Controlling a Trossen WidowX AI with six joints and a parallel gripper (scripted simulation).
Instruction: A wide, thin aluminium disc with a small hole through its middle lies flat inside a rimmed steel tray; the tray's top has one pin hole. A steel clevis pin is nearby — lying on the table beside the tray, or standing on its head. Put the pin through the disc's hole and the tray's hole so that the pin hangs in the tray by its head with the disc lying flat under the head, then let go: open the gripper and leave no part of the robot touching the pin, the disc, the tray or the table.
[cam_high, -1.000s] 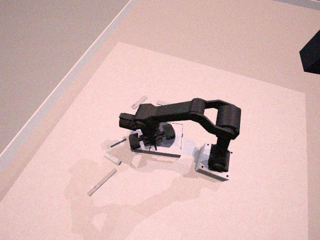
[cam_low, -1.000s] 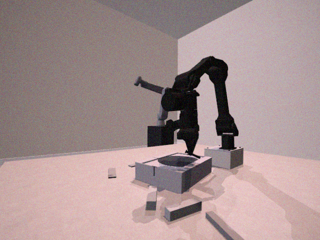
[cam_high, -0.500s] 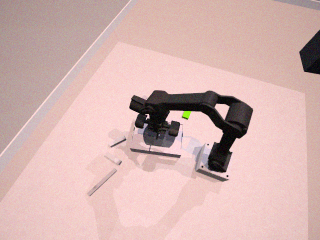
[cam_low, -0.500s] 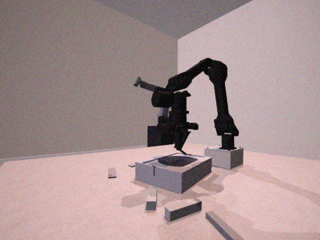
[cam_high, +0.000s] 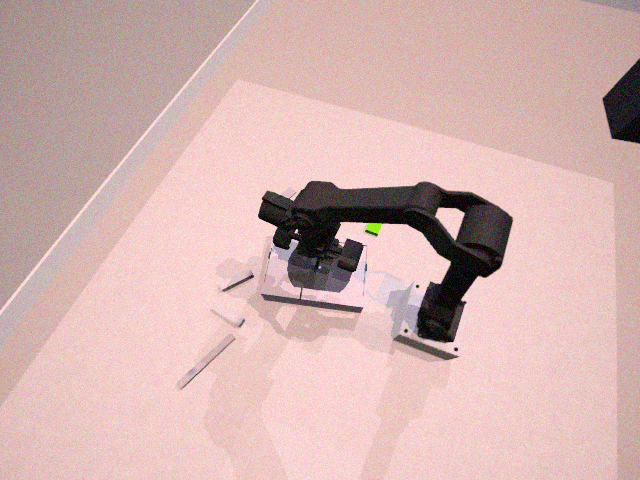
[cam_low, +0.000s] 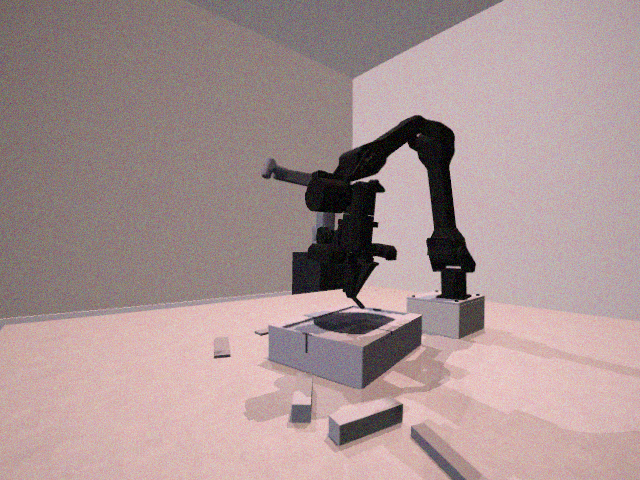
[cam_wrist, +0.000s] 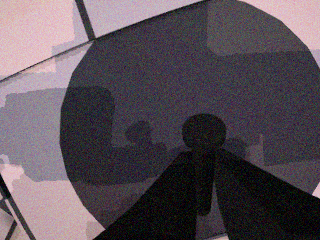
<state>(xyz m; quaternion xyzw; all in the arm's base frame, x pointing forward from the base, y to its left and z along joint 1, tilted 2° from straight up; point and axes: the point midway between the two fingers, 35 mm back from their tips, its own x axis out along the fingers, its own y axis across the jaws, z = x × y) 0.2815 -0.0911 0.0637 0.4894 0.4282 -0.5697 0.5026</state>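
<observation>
My gripper tip is 10 mm to the right of the steel pin. Round my gripper tip: green block: 120 mm behind, 170 mm to the right, 90 mm below; then rimmed tray: 10 mm ahead, 10 mm to the left, 60 mm below; then dark disc: 10 mm to the left, 40 mm below.
</observation>
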